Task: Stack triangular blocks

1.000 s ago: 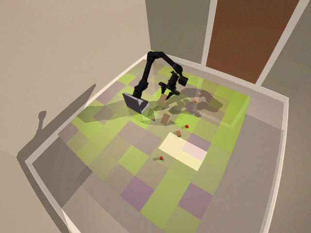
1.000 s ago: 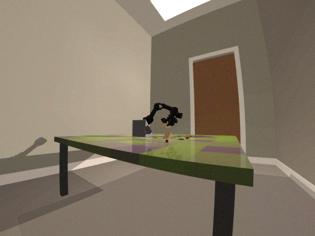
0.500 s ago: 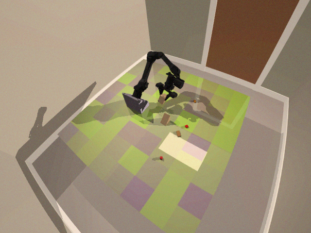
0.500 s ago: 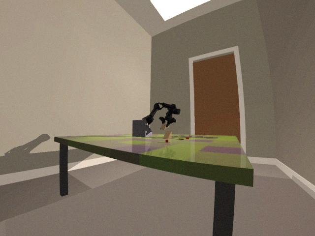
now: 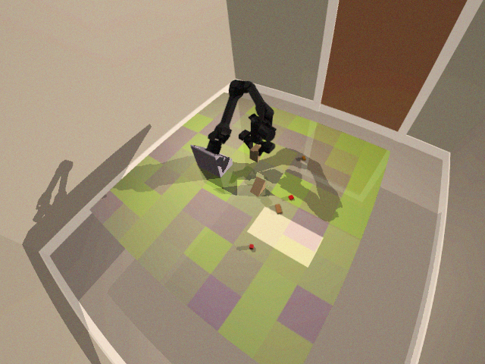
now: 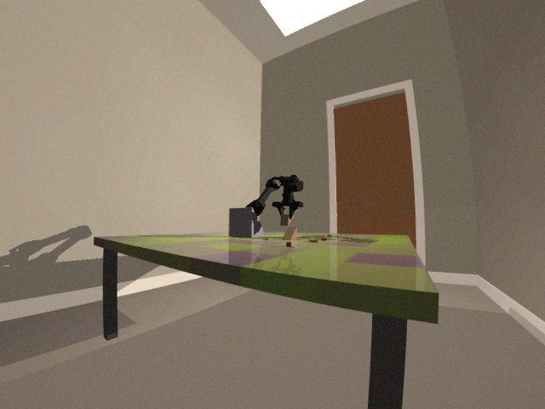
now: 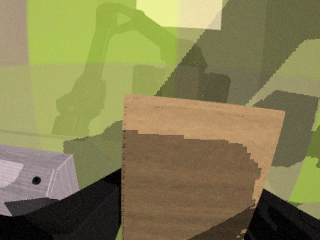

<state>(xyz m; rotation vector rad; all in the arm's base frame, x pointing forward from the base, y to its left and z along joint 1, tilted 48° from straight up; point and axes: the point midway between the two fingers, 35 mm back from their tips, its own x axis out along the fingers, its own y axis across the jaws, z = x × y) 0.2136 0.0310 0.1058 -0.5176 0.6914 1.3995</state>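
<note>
Now: the brown triangular block 12 cm to the right of my gripper tip, 9 cm below it and 8 cm ahead of it. Round my gripper tip: orange piece (21 cm ahead, 17 cm to the left, 10 cm below); tan triangular block (1 cm above); brown block (22 cm ahead, 19 cm to the right, 10 cm below).
</note>
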